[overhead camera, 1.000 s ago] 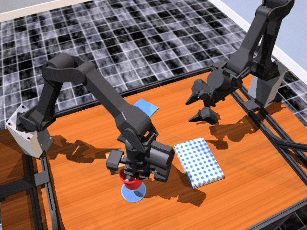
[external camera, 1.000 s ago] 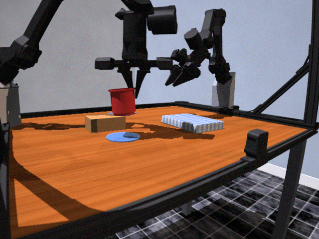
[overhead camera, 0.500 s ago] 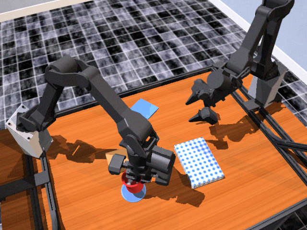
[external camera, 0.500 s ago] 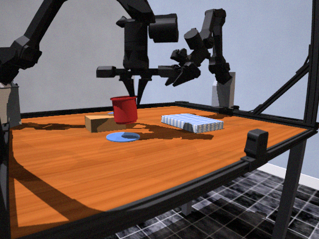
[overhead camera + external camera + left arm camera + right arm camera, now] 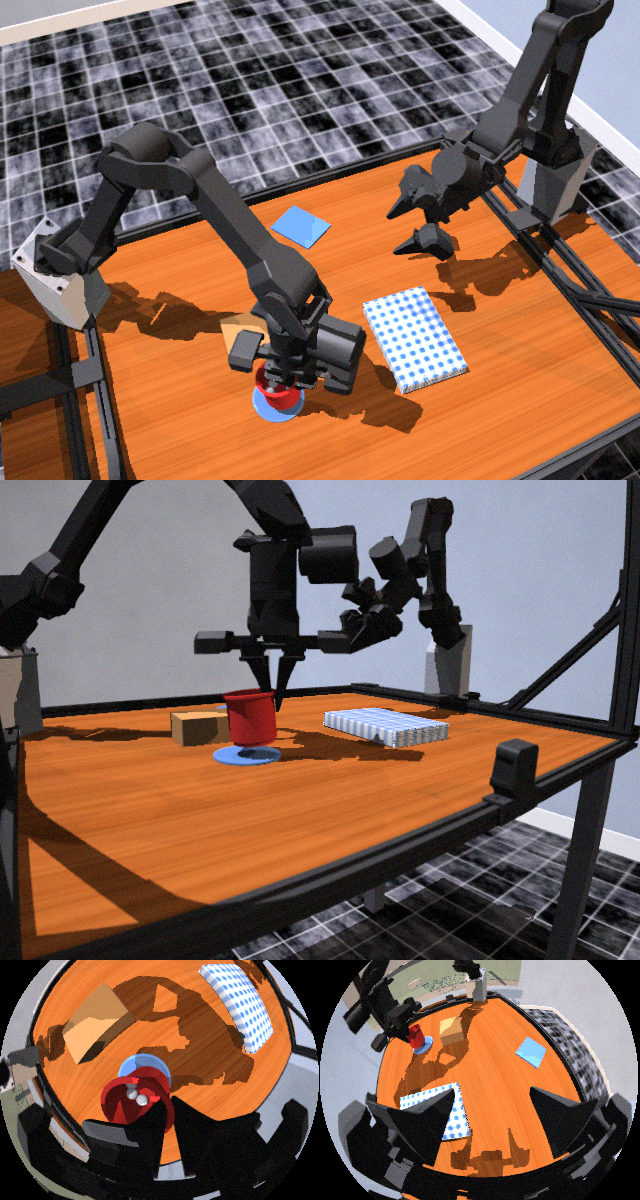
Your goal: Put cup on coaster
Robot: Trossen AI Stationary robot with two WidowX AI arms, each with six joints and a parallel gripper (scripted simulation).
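The cup is 1 cm ahead of my left hand, 2 cm to the left of it and 4 cm below it. Round my left hand: tan block: 14 cm ahead, 4 cm to the left, 7 cm below; then flat blue square: 38 cm ahead, 10 cm to the right, 9 cm below.
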